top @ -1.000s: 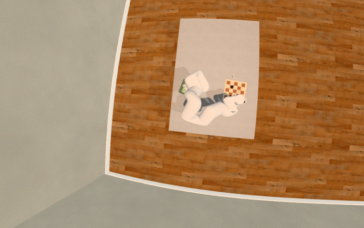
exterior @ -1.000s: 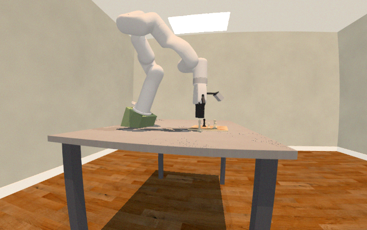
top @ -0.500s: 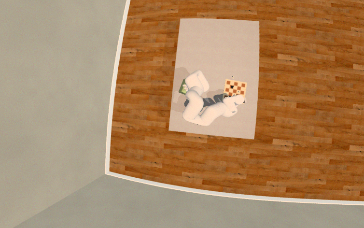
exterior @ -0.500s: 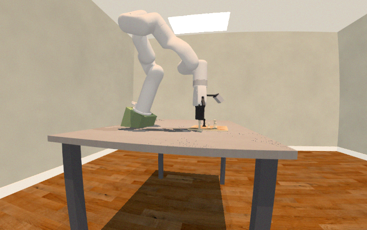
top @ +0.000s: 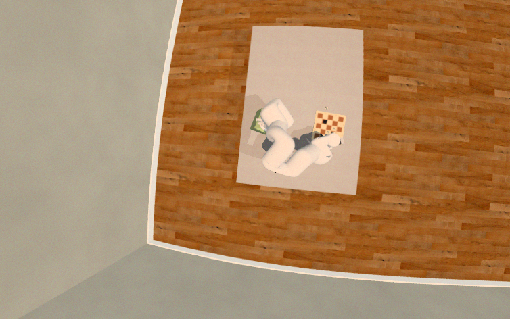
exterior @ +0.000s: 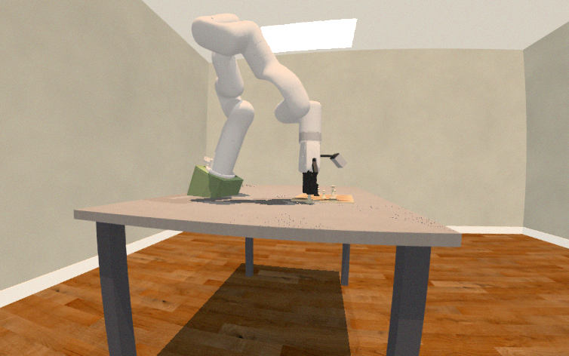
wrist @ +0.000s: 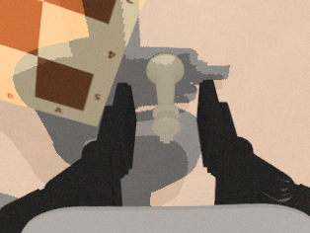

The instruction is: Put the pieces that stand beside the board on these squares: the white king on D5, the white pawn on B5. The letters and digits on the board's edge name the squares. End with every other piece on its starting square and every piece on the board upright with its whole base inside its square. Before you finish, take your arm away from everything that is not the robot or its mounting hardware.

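Now: the white king 20 mm below my hand. Round my hand: chessboard 70 mm ahead, 130 mm to the left, 50 mm below; then black piece 40 mm ahead, 170 mm to the left, 20 mm below.
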